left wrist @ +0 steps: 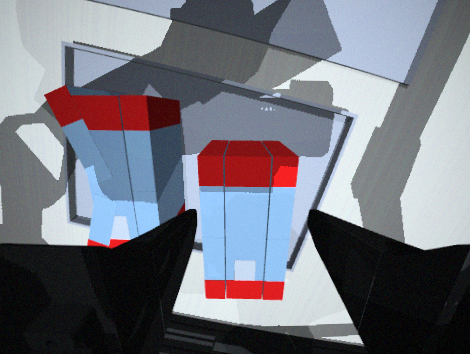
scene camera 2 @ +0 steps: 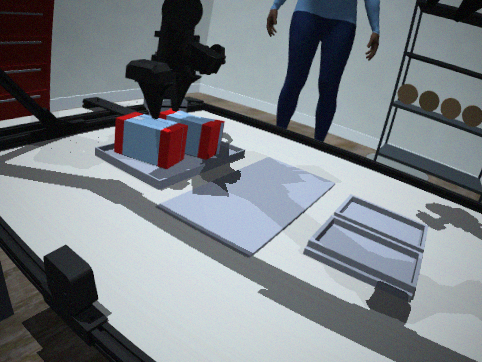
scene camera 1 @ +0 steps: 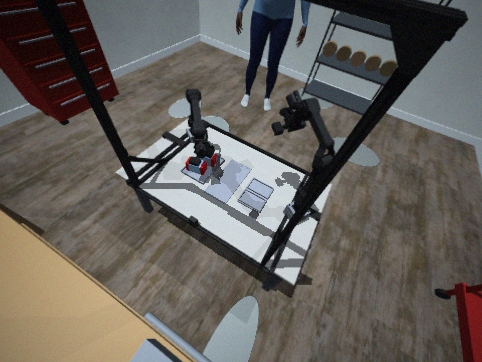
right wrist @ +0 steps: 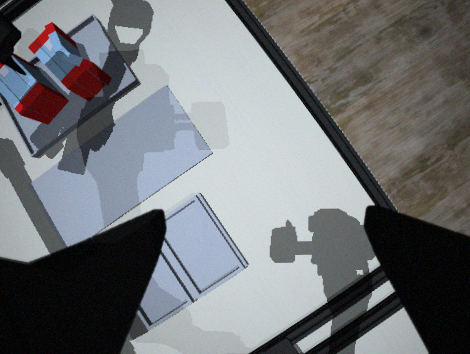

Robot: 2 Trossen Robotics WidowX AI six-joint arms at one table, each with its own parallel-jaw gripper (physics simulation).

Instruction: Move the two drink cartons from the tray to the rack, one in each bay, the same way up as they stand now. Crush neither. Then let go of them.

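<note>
Two blue cartons with red ends sit lengthwise in the shallow grey tray, side by side and apart. The near carton shows between the fingers of my left gripper, with a gap on each side. The gripper is open, its tips around the near carton's top in scene camera 2. The far carton is beside it, outside the fingers. The two-bay rack holds no carton. My right gripper is open and empty, high above the table.
A flat blue-grey mat lies between tray and rack. The black table frame has a dark block on its near edge. Black frame posts cross scene camera 1. A person stands behind the table.
</note>
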